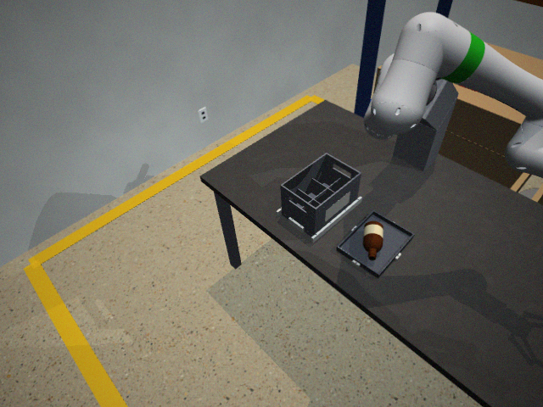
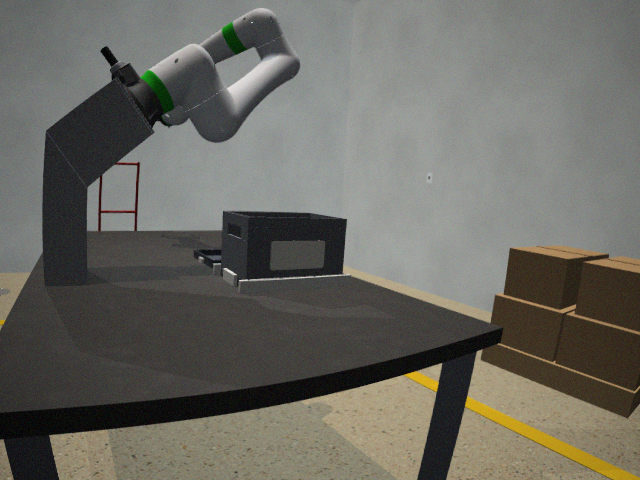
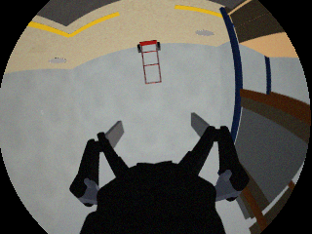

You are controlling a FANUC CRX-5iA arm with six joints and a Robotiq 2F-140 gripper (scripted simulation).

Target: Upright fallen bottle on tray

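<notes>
My gripper is now 34 cm short of the brown bottle, 57 cm to the left of it and 48 cm above it. Round my hand: dark crate: 38 cm ahead, 85 cm to the right, 44 cm below; dark tray: 31 cm ahead, 58 cm to the right, 51 cm below.
</notes>
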